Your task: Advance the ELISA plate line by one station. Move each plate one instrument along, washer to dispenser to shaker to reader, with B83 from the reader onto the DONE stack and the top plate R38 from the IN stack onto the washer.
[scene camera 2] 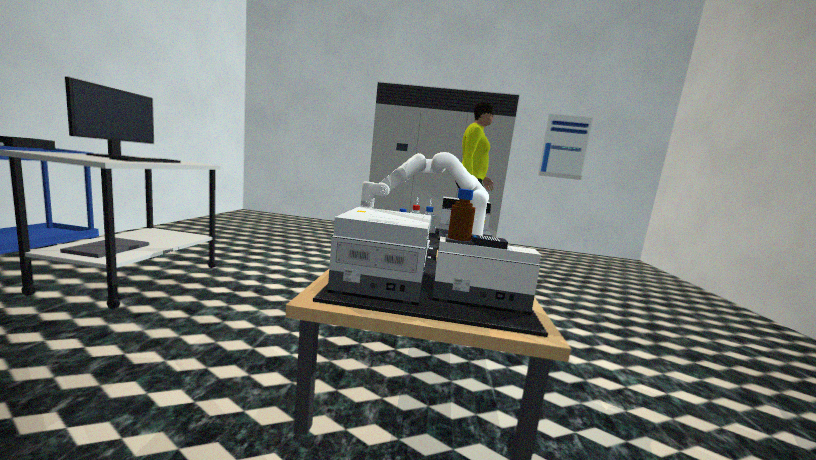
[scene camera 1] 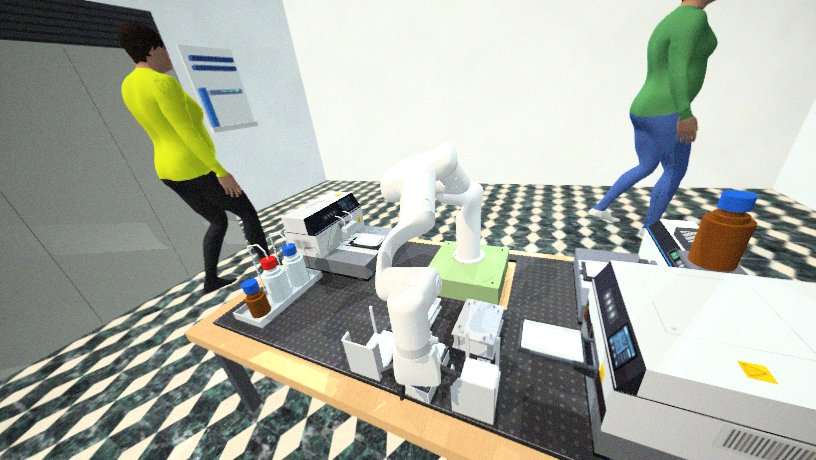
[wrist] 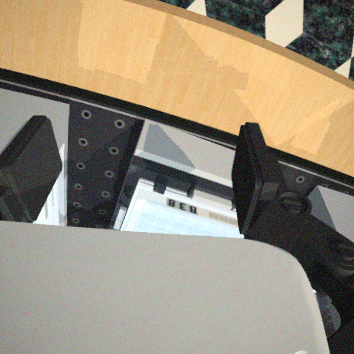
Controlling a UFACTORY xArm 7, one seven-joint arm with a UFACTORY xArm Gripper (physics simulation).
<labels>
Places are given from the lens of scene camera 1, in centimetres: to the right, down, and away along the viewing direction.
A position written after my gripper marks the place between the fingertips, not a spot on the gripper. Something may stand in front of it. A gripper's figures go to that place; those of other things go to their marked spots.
my gripper [scene camera 1: 422,396]: 3, 39, 64
upright holders [scene camera 1: 477,401]: 16, 38, 62
white plate [scene camera 1: 561,342]: 36, 27, 66
</labels>
